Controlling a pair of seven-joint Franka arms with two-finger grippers.
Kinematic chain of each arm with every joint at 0, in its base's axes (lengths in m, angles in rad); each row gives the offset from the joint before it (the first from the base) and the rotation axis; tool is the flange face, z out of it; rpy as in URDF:
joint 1: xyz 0 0 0.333 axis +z
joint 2: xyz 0 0 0 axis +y
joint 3: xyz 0 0 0.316 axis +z
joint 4: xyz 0.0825 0 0 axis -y
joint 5: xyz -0.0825 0 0.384 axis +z
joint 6: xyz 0 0 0 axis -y
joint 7: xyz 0.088 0 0 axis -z
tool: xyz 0 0 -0.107 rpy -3.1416 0 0
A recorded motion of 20 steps. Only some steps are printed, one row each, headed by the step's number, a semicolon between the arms.
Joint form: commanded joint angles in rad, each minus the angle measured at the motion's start. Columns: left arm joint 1, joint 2, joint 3, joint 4, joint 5, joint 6, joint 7; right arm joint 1, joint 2, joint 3, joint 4, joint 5, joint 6, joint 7.
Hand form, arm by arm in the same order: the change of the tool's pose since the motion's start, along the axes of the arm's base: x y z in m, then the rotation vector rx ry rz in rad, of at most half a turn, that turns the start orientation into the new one. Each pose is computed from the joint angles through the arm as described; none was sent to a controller.
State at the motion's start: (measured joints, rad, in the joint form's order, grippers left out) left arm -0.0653 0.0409 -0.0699 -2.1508 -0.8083 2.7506 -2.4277; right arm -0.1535 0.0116 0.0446 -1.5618 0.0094 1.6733 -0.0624
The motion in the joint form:
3: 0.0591 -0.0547 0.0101 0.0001 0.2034 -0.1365 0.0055; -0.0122 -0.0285 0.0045 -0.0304 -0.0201 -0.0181 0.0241
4: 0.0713 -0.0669 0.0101 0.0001 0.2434 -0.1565 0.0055; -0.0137 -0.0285 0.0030 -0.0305 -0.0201 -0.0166 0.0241
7: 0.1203 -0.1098 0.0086 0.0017 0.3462 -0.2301 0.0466; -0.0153 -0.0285 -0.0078 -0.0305 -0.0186 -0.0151 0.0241
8: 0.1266 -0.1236 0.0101 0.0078 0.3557 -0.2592 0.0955; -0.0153 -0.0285 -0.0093 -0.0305 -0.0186 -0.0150 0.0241
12: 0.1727 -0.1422 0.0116 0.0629 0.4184 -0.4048 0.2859; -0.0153 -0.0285 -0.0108 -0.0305 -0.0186 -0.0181 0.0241
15: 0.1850 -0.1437 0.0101 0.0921 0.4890 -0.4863 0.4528; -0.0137 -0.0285 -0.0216 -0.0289 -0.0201 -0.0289 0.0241
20: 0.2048 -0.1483 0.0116 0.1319 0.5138 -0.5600 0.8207; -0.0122 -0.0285 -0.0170 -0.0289 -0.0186 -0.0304 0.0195
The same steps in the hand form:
3: -0.0072 0.0235 0.0211 0.1294 0.0349 -0.1224; -0.0114 -0.0047 -0.0004 -0.0169 0.0221 -0.0317
4: -0.0092 0.0283 0.0262 0.1585 0.0383 -0.1405; -0.0115 -0.0063 -0.0003 -0.0170 0.0207 -0.0346
7: -0.0176 0.0488 0.0437 0.2520 0.0455 -0.2093; -0.0122 -0.0131 -0.0001 -0.0154 0.0191 -0.0470
8: -0.0202 0.0512 0.0512 0.2789 0.0356 -0.2575; -0.0123 -0.0140 -0.0001 -0.0153 0.0190 -0.0485
12: -0.0236 0.0695 0.0730 0.3899 0.0336 -0.4559; -0.0127 -0.0148 -0.0004 -0.0149 0.0221 -0.0500
15: -0.0255 0.0728 0.0791 0.5028 0.0313 -0.6488; -0.0145 -0.0199 -0.0007 -0.0151 0.0315 -0.0593
20: -0.0270 0.0821 0.0934 0.6579 -0.0640 -0.9784; -0.0142 -0.0164 -0.0008 -0.0140 0.0328 -0.0486

